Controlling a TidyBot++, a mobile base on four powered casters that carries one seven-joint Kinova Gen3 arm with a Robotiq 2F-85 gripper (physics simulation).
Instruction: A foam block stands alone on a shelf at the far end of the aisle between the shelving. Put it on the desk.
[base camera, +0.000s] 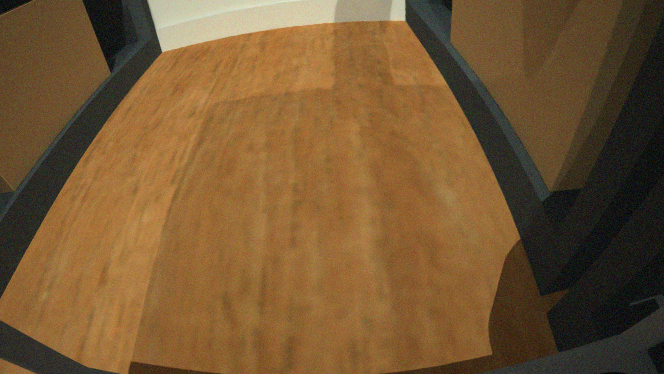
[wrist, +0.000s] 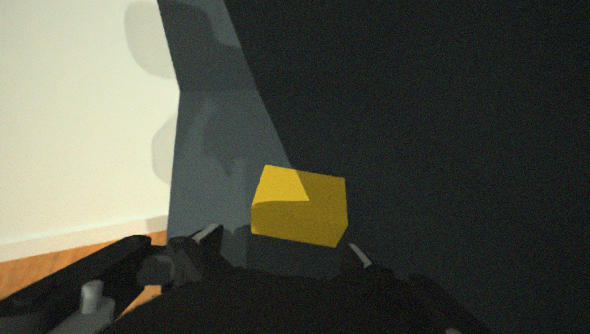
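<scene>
The yellow foam block (wrist: 300, 207) sits on the dark grey shelf (wrist: 200, 190) in the wrist view, a little right of the middle, partly in shadow. My gripper (wrist: 282, 247) is open, with one fingertip at the lower left of the block and the other at its lower right. The block shows beyond the fingertips, and nothing is held between them. How far the tips are from the block in depth is hard to tell. The desk does not show in either view.
In the base view, dark shelving rails (base camera: 75, 137) (base camera: 480, 120) line both sides of the wooden aisle floor (base camera: 300, 200). Cardboard boxes (base camera: 45, 95) (base camera: 530, 90) stand on both sides. A pale wall (base camera: 250, 20) (wrist: 80, 125) closes the far end.
</scene>
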